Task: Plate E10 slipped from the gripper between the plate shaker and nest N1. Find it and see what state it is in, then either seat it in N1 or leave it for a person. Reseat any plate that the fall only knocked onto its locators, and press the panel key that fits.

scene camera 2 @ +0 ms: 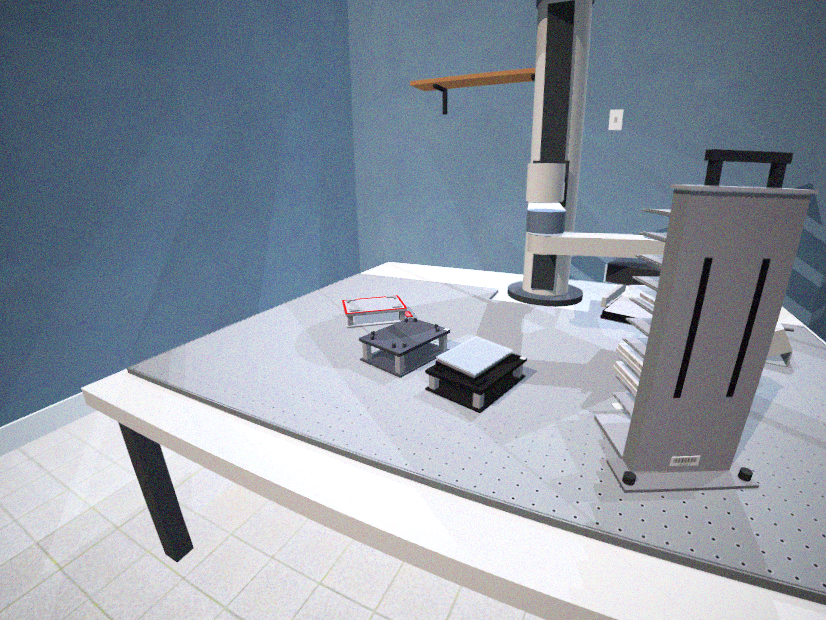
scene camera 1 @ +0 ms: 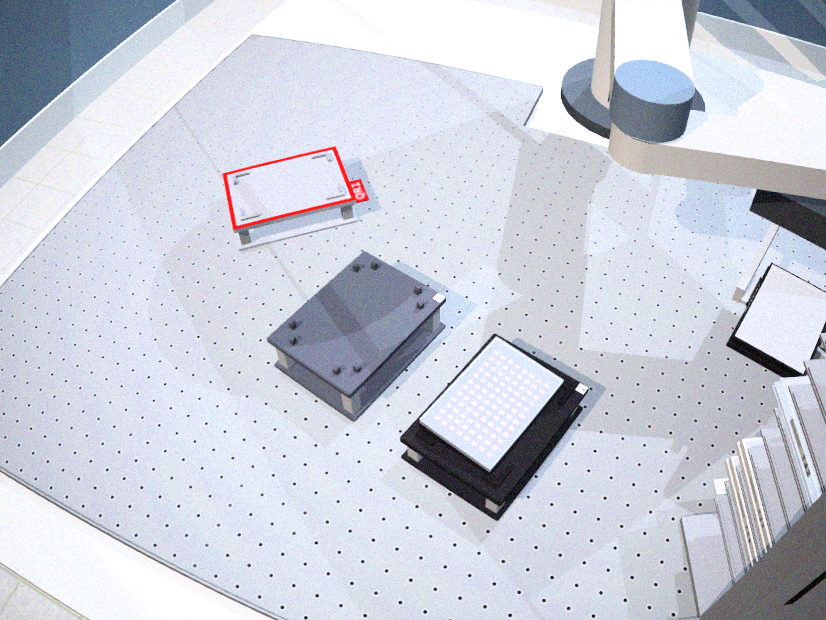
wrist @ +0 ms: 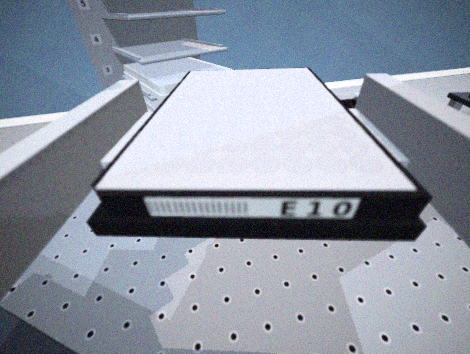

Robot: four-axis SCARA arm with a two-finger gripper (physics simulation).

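Seen in the pictures: gripper, fingertip midpoint: [scene camera 2: 633,308] [scene camera 1: 785,320] [wrist: 248,98]; arm's base, link origin: [scene camera 2: 544,294].
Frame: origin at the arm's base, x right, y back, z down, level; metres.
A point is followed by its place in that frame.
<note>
Plate E10 [wrist: 255,165] {x -0.251, y -0.498, z -0.159 m} [scene camera 1: 783,317] {x -0.234, y -0.551, z -0.159 m} [scene camera 2: 625,308] {x -0.222, y -0.564, z -0.159 m}, black with a white top and a readable E10 label, is between my gripper's fingers. My gripper [wrist: 248,98] {x -0.237, y -0.553, z -0.157 m} is shut on it and holds it upright above the perforated deck; in scene camera 1 it is cut by the right edge. A dark grey nest [scene camera 1: 360,313] {x 0.197, y -0.632, z -0.066 m} [scene camera 2: 403,335] {x 0.197, y -0.650, z -0.066 m} with black locator pins bears no plate. A black nest [scene camera 1: 533,437] {x -0.024, y -0.706, z -0.055 m} [scene camera 2: 497,387] {x -0.023, y -0.698, z -0.018 m} bears a pale welled plate [scene camera 1: 492,400] {x 0.026, y -0.691, z -0.075 m} [scene camera 2: 475,356] {x 0.021, y -0.701, z -0.074 m}; whether that plate is level is unclear. I cannot read which nest is N1. The panel keys do not show.
A red-rimmed tray [scene camera 1: 286,190] {x 0.387, y -0.467, z -0.053 m} [scene camera 2: 373,305] {x 0.386, y -0.468, z -0.053 m} on short posts stands behind the dark grey nest. A tall plate rack [scene camera 2: 720,320] {x -0.310, y -0.822, z -0.237 m} [scene camera 1: 773,560] {x -0.242, y -0.830, z -0.195 m} [wrist: 150,30] {x -0.298, y -0.794, z -0.171 m} with several shelves stands at the right. The arm's column [scene camera 2: 580,100] {x -0.064, y -0.039, z -0.599 m} stands at the back.
</note>
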